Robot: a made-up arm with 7 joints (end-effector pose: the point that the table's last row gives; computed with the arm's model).
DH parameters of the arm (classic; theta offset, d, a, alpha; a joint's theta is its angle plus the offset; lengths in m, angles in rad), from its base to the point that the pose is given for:
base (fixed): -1.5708 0.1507 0 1.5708
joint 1: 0 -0.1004 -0.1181 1.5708
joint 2: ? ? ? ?
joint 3: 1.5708 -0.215 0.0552 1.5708
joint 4: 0.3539 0 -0.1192 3.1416
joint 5: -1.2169 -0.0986 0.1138 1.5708
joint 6: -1.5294 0 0.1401 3.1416
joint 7: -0.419 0 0.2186 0
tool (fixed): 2.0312 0.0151 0 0
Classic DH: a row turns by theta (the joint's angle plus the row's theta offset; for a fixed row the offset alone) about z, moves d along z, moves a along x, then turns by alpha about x.
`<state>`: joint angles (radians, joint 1 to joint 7).
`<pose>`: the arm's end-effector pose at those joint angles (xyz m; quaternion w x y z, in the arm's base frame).
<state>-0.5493 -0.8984 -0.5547 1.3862 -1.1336 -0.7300 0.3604</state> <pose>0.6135 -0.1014 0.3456 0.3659 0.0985 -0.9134 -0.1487</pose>
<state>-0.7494 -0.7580 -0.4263 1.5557 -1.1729 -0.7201 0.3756</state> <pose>0.5909 -0.2353 0.2994 0.3092 -0.0052 -0.8975 -0.3143</pose>
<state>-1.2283 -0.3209 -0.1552 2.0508 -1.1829 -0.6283 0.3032</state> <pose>0.4795 -0.4465 0.0113 0.1812 -0.2427 -0.7238 -0.6200</pose>
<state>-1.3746 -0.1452 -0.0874 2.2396 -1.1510 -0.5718 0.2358</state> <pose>0.4218 -0.4732 -0.1120 0.1379 -0.3105 -0.6627 -0.6674</pose>
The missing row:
joint 2: 0 -0.316 0.0745 -1.5708
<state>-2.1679 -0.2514 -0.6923 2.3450 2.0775 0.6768 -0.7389</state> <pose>0.0229 -0.1565 -0.1171 0.0708 0.8155 0.5634 -0.1120</pose>
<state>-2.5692 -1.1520 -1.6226 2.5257 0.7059 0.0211 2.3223</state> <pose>0.4751 -0.2185 0.1451 0.0661 0.5017 -0.6829 -0.5269</pose>
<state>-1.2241 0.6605 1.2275 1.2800 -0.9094 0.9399 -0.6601</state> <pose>0.3193 -0.4486 -0.2449 0.4560 0.4344 -0.5588 -0.5396</pose>
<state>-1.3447 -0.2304 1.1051 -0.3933 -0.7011 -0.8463 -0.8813</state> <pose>0.2665 -0.6482 0.1189 0.9582 0.1278 -0.2559 0.0036</pose>
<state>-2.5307 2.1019 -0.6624 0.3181 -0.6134 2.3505 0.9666</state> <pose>0.2595 -0.0328 0.0929 0.2039 0.2383 -0.6198 0.7194</pose>
